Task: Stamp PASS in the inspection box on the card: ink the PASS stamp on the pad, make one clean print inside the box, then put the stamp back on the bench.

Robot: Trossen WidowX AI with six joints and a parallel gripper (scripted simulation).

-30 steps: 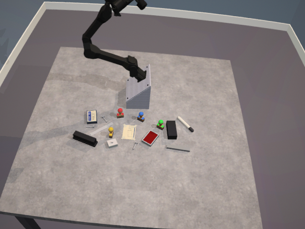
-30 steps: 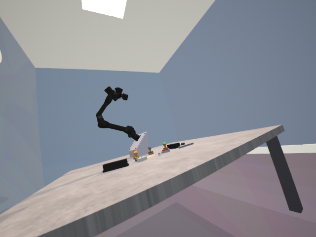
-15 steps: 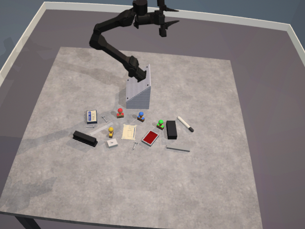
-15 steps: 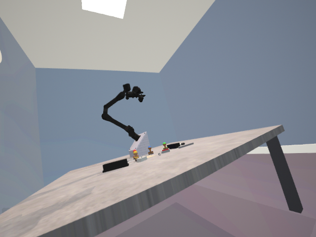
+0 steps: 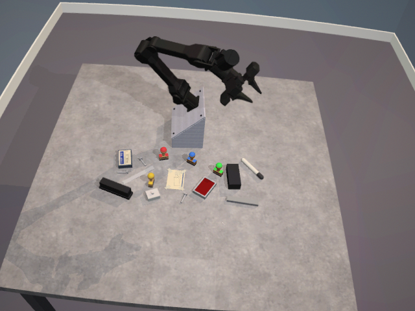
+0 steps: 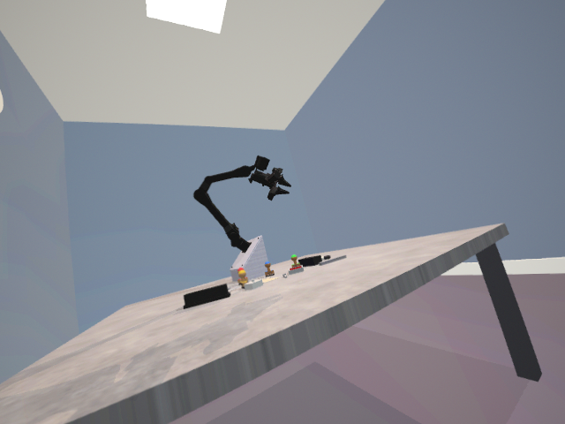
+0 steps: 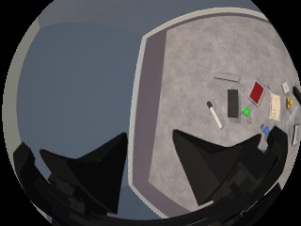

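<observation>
Right now my gripper tip is 5 cm short of the green-knobbed stamp, 10 cm to the left of it and 38 cm above it. Also, from my gripper tip: grey bar 19 cm ahead, 39 cm below; then marker 3 cm ahead, 6 cm to the left, 39 cm below; then black box 7 cm ahead, 4 cm to the right, 38 cm below.
</observation>
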